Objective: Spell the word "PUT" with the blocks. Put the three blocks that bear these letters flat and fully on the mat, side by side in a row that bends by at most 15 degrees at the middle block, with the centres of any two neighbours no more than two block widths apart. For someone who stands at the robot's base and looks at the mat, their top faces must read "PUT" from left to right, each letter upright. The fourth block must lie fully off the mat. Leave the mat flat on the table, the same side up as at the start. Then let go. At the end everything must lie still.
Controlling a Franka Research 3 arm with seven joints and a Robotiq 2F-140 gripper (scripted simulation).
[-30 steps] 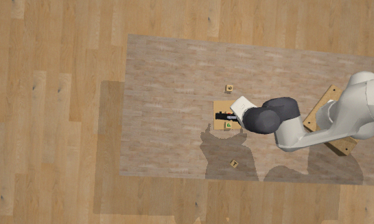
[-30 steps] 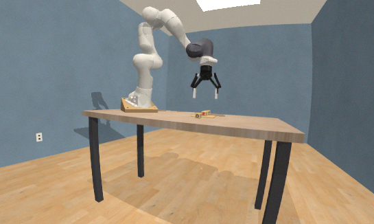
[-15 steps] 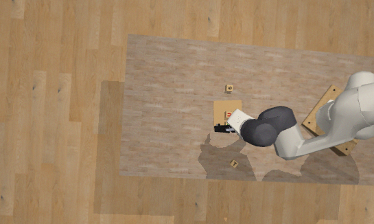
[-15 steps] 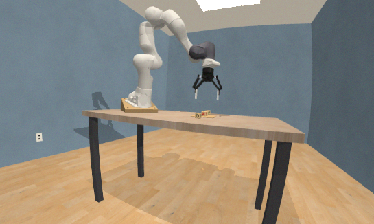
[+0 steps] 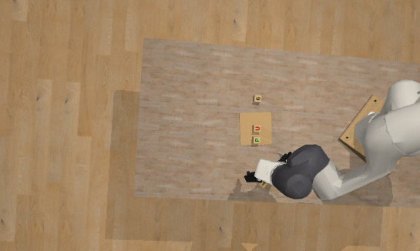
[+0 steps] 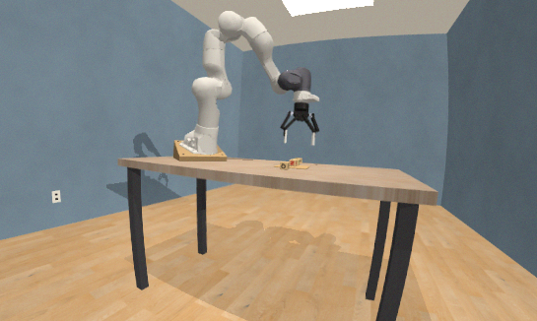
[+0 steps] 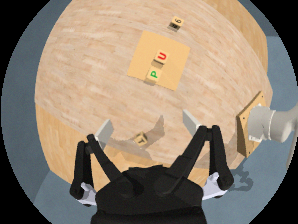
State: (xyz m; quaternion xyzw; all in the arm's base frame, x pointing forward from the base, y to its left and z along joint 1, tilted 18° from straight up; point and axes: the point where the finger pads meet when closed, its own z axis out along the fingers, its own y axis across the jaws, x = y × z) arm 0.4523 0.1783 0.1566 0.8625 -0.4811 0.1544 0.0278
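Now: hand 3 cm past the T block, 10 cm to the right of it and 10 cm above it. The rest, counted from my hand: green P block 1 cm ahead, 9 cm to the right, 10 cm below; then red U block 2 cm ahead, 14 cm to the right, 10 cm below; then tan mat 2 cm ahead, 14 cm to the right, 11 cm below.
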